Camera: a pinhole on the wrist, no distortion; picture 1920 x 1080 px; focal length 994.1 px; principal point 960.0 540.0 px. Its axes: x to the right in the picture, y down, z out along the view. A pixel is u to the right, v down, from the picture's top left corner.
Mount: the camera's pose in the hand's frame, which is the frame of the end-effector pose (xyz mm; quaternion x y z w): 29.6 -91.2 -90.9 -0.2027 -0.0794 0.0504 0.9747
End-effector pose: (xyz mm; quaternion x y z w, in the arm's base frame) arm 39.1 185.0 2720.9 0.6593 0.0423 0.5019 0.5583
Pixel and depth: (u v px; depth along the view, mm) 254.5 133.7 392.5
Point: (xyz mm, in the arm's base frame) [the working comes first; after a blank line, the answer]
In the camera's frame: -278.6 -160.4 392.5

158.6 -158.0 2477.3
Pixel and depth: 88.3 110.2 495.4
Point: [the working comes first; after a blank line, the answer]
In the camera's frame: -434.4 -214.2 495.4

157.5 -315.3 2363.2
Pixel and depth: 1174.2 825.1 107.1
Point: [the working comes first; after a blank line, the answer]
In the camera's frame: 23.1 30.7 107.1

61.7 213.6 2725.3
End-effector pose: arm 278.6 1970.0 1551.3 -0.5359 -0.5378 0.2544 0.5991
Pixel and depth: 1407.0 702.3 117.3
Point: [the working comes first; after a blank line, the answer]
In the camera's frame: 52.7 19.2 117.3

276.8 2021.6 1590.8
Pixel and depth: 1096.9 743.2 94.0
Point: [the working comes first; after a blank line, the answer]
In the camera's frame: 12.9 19.2 94.0

287.0 1976.8 1594.8
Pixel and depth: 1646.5 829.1 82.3
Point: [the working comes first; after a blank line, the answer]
In the camera's frame: 56.8 23.9 82.3

307.6 2015.5 1607.5
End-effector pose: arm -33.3 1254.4 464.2 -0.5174 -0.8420 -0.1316 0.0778
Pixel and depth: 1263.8 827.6 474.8
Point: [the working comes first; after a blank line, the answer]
In the camera's frame: 145.1 137.4 474.8

143.4 1515.8 230.1
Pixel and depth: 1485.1 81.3 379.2
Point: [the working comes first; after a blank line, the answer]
In the camera's frame: 200.3 -175.0 379.2

-178.6 1472.4 165.6
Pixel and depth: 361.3 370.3 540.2
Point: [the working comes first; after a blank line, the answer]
In the camera's frame: -325.3 -92.2 540.2

132.3 1046.9 -11.4
